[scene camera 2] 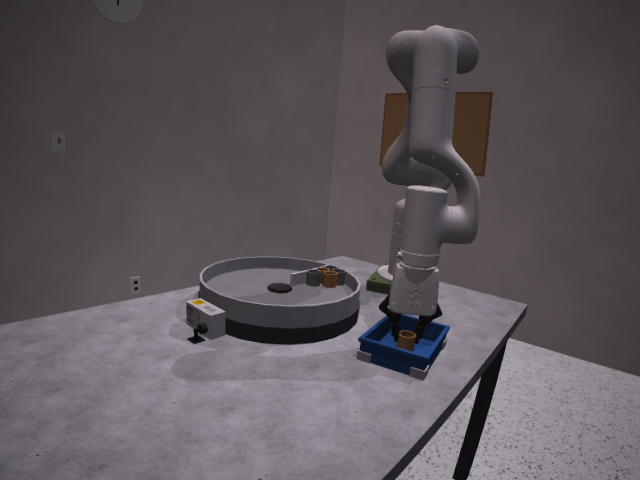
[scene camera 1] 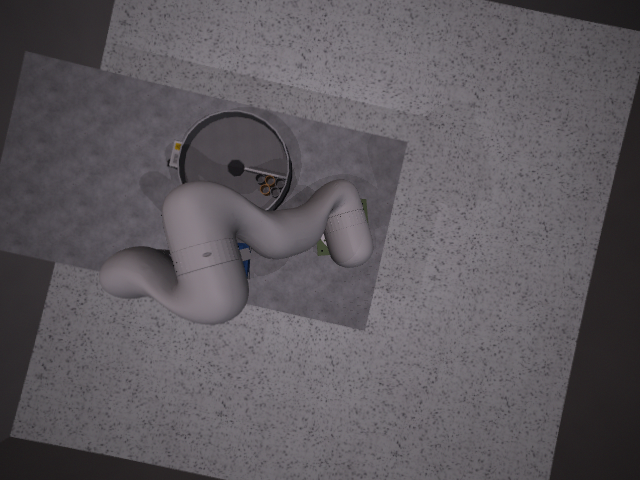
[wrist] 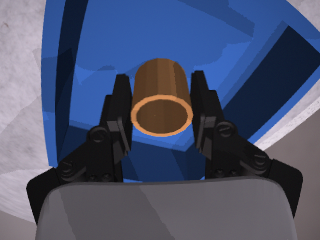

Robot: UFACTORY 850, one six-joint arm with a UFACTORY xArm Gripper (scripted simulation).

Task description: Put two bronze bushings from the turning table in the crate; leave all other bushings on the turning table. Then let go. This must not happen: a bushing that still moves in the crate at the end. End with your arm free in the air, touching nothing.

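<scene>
Turning table [scene camera 1: 219, 153]. Gripper [scene camera 2: 405, 340], crate [scene camera 2: 383, 352], turning table [scene camera 2: 262, 285]. Bronze bushing [wrist: 161, 91], gripper [wrist: 160, 88], crate [wrist: 256, 63].
</scene>
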